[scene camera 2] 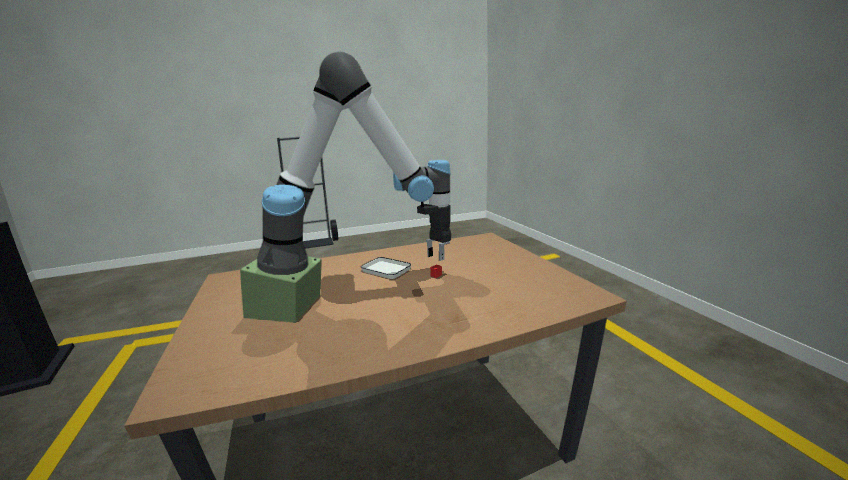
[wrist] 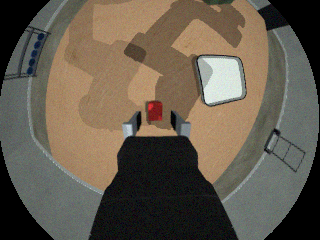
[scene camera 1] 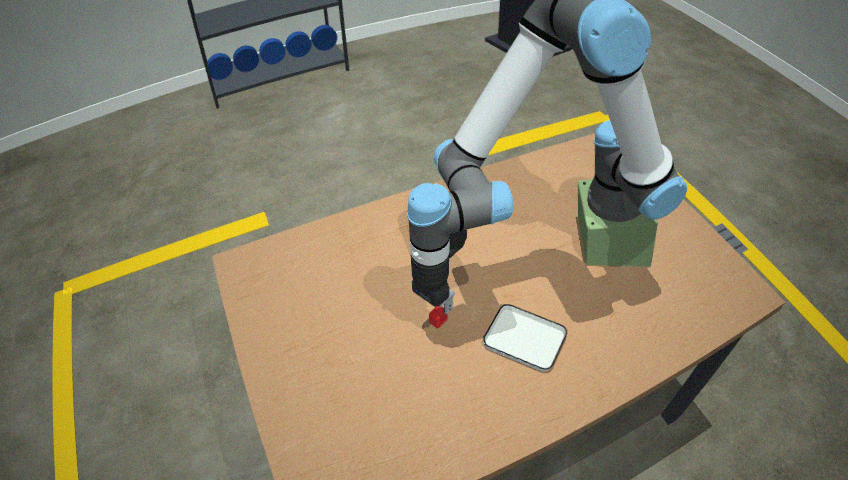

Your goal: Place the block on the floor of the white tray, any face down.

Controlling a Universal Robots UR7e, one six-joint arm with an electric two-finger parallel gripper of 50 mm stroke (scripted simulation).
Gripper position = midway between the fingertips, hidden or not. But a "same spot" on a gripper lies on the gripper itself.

My gripper shows in scene camera 2, in the wrist view and in scene camera 1 [438, 303]. A white tray shows in scene camera 2, in the wrist view [223, 79] and in scene camera 1. The same spot on the white tray: [scene camera 2: 389, 268] is [scene camera 1: 520, 342]. One and the same spot on my gripper: [scene camera 2: 440, 231] is [wrist: 128, 159].
